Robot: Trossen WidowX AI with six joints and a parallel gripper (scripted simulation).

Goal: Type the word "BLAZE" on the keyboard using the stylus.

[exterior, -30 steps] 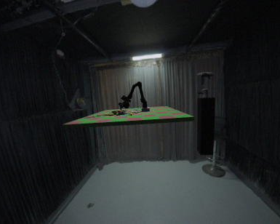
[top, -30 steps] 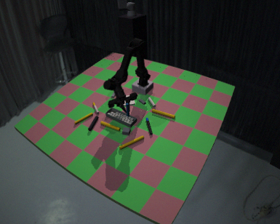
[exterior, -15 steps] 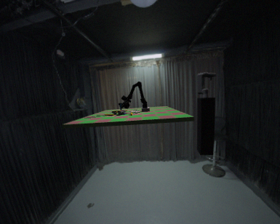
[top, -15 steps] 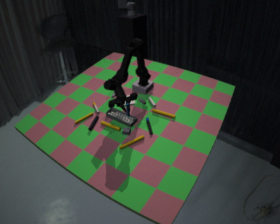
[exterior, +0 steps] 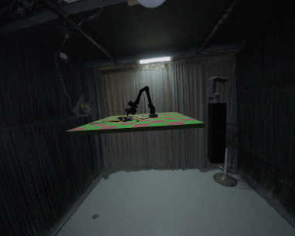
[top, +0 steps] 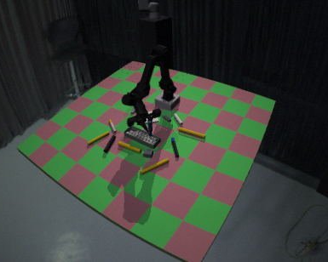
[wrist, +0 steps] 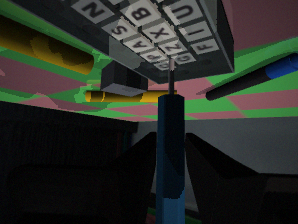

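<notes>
Right now my gripper tip is 10 mm above the blue stylus. Also, from my gripper tip: grey block 80 mm ahead, 50 mm to the left, 70 mm below; then stylus tip 50 mm below; then blue-tipped pen 70 mm behind, 100 mm to the left, 70 mm below.
</notes>
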